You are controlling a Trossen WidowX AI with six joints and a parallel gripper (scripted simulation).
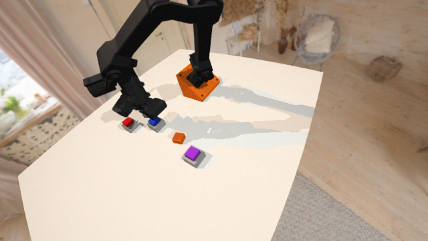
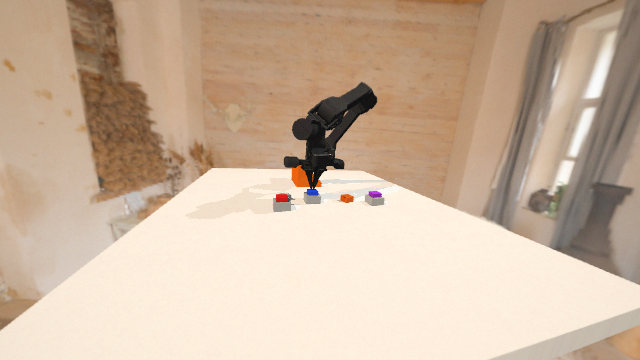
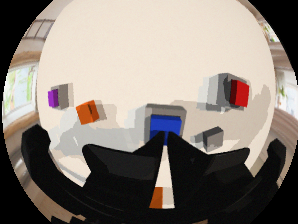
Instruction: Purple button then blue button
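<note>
The small orange block is 10 mm ahead of my gripper tip, 120 mm to the left of it and 30 mm below it. Also, from my gripper tip: red button (50 mm ahead, 110 mm to the right, 10 mm below); then purple button (40 mm ahead, 210 mm to the left, 10 mm below); then blue button (10 mm below).
</note>
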